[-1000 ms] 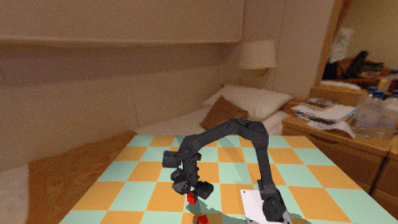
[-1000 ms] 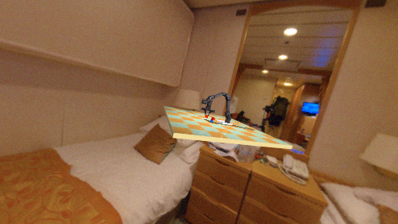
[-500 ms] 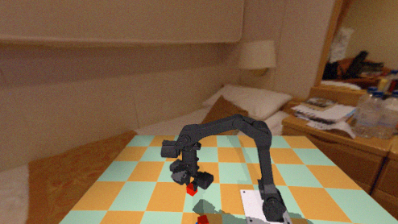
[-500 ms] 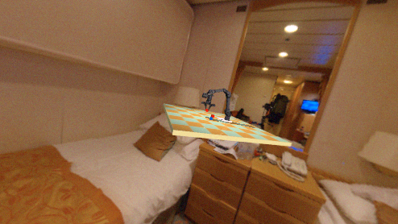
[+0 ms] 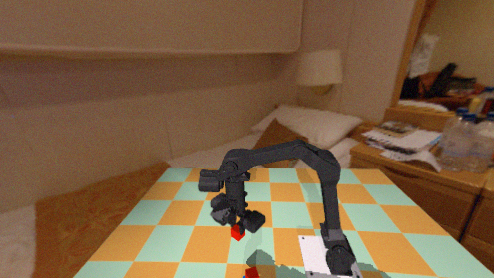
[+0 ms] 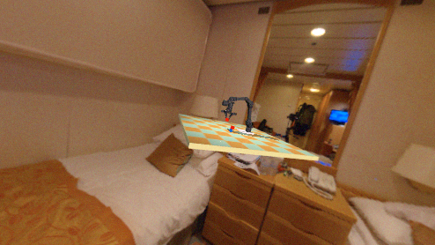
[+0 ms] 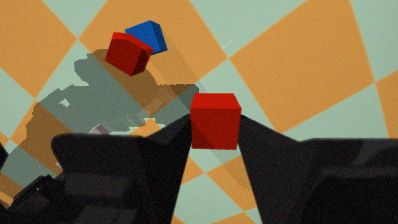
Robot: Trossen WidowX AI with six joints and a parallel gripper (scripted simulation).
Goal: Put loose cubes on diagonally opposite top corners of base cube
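Right now the blue cube is 110 mm below my gripper tip, 100 mm to the left of it and 30 mm behind it.
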